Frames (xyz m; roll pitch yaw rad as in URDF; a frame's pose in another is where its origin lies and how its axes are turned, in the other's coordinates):
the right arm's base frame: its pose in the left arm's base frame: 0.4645 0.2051 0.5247 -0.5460 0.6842 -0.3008
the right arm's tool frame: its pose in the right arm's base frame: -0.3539 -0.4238 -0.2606 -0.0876 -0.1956 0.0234
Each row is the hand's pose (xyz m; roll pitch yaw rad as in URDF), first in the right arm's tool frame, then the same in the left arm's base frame.
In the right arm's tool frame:
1: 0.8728 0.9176 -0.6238 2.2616 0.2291 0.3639
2: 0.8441 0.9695 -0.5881 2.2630 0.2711 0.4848
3: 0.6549 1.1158 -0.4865 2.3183 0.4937 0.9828
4: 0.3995 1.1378 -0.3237 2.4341 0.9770 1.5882
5: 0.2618 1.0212 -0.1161 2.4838 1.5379 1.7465
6: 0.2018 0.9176 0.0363 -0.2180 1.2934 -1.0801
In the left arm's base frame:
1: 0.3725 0.2204 -0.5667 1.8576 0.8948 0.1244
2: 0.3597 0.2862 -0.5496 1.9584 0.9751 0.2849
3: 0.2314 0.4872 -0.4464 2.7705 1.1845 1.3330
4: 0.0926 0.6152 -0.2085 -2.3642 1.0355 2.8979
5: 0.0939 0.6246 0.0664 -1.6989 0.8463 -2.4567
6: 0.1322 0.6099 0.2558 -1.2862 0.7264 -2.0514

